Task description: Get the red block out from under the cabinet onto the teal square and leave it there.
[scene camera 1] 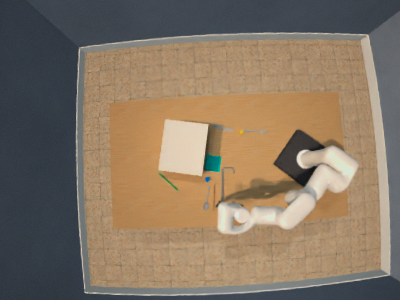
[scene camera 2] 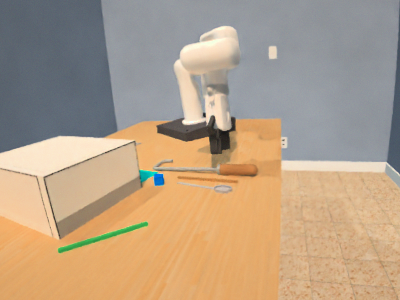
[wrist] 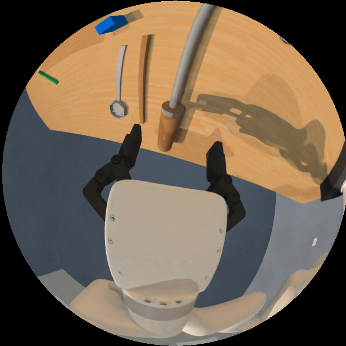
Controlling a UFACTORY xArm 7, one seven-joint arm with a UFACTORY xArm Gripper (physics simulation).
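Pixels of known places: gripper, between the fingertips: (scene camera 2: 221, 151); arm's base, origin of its link: (scene camera 1: 305, 159) (scene camera 2: 194, 121).
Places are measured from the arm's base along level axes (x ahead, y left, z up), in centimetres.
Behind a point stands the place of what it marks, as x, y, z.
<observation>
The cream cabinet (scene camera 1: 184, 147) @(80.1, -6.4, 8.1) (scene camera 2: 92, 187) @(85.4, 8.8, 1.5) stands on the table. The red block does not show in any view. The teal square (scene camera 1: 213, 163) @(61.7, 3.5, -5.4) (scene camera 2: 146, 175) @(60.7, 7.0, -5.4) lies against the cabinet's side, partly hidden by it in the second scene view. A hooked metal rod with a wooden handle (scene camera 1: 222, 185) @(55.5, 18.2, -3.9) (scene camera 2: 239, 169) @(57.1, 35.1, -3.1) (wrist: 170, 127) lies on the table, its hook near the teal square. My gripper (scene camera 2: 219, 150) @(53.8, 29.0, 0.9) (wrist: 177, 138) is open and empty, above the table near the handle end. In the wrist view the handle shows between the spread fingers, untouched.
A blue cube (scene camera 1: 207, 179) @(65.7, 14.2, -2.9) (scene camera 2: 159, 180) @(66.7, 14.9, -3.9) (wrist: 111, 24), a brown stick (scene camera 1: 214, 196) @(60.7, 25.9, -5.0) (scene camera 2: 207, 179) @(61.3, 26.9, -4.9) (wrist: 143, 80) and a grey spoon (scene camera 1: 206, 205) @(66.1, 32.2, -5.2) (scene camera 2: 223, 188) @(65.8, 32.7, -5.2) (wrist: 118, 109) lie beside the rod. A green stick (scene camera 1: 168, 182) @(92.2, 16.9, -4.6) (scene camera 2: 103, 237) @(93.0, 16.4, -4.9) (wrist: 48, 77) lies near the cabinet. A yellow piece (scene camera 1: 241, 132) @(43.0, -17.7, -2.9) lies beyond.
</observation>
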